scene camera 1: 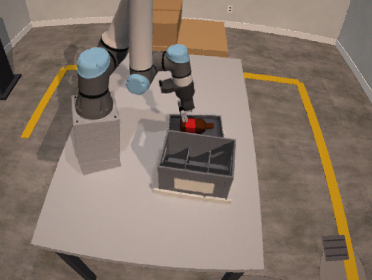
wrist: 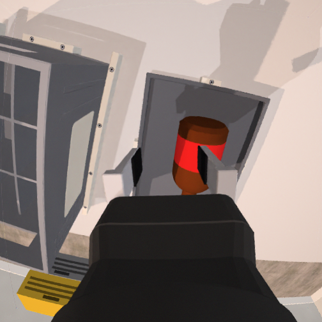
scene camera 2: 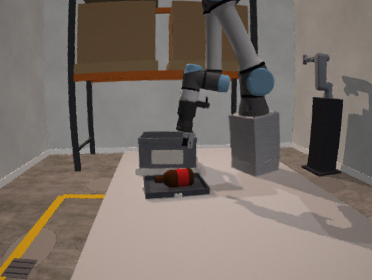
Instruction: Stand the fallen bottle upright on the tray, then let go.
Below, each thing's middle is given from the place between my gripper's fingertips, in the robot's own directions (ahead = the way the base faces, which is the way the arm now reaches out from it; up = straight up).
The brown bottle [wrist: 193, 130] is 60 mm ahead of my hand, 60 mm to the left of it and 120 mm below it. Round my hand: shallow dark tray [scene camera 2: 152, 190] (60 mm ahead, 60 mm to the left, 150 mm below); grey divided crate [scene camera 1: 191, 163] (60 mm ahead, 210 mm to the right, 70 mm below).
